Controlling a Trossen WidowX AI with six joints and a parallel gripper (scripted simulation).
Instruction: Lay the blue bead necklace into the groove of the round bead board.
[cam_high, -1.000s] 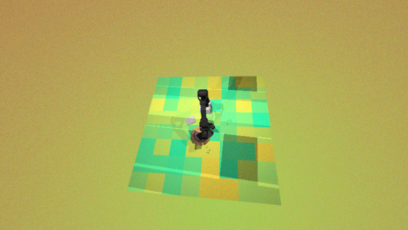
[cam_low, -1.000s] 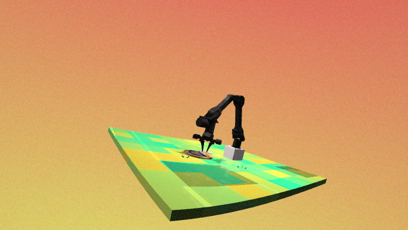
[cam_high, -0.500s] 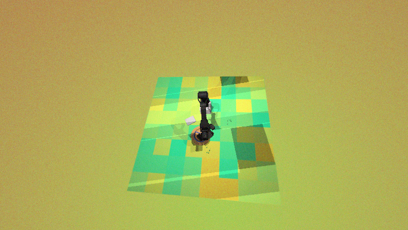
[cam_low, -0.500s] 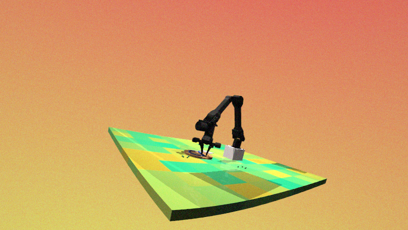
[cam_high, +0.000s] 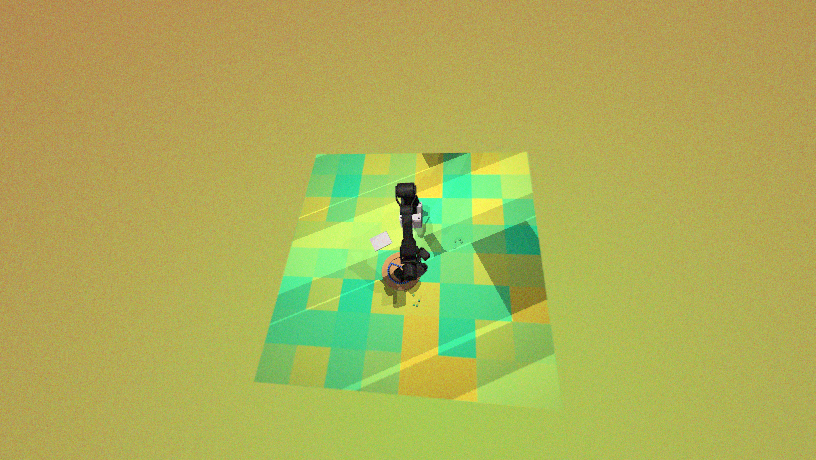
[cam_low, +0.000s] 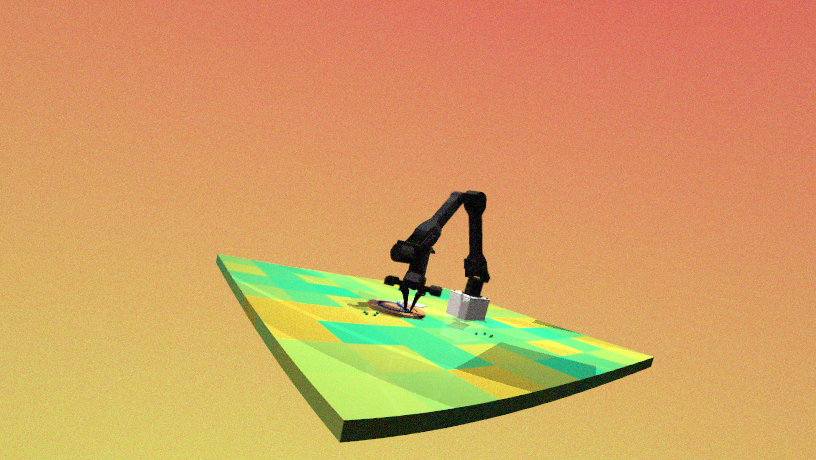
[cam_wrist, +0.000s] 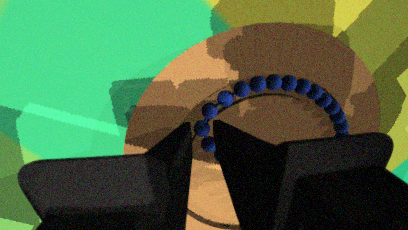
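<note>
My gripper tip is 60 mm to the left of the round bead board and 10 mm above it. Round my gripper tip: flat grey piece (180 mm behind, 170 mm to the right, 10 mm below).
</note>
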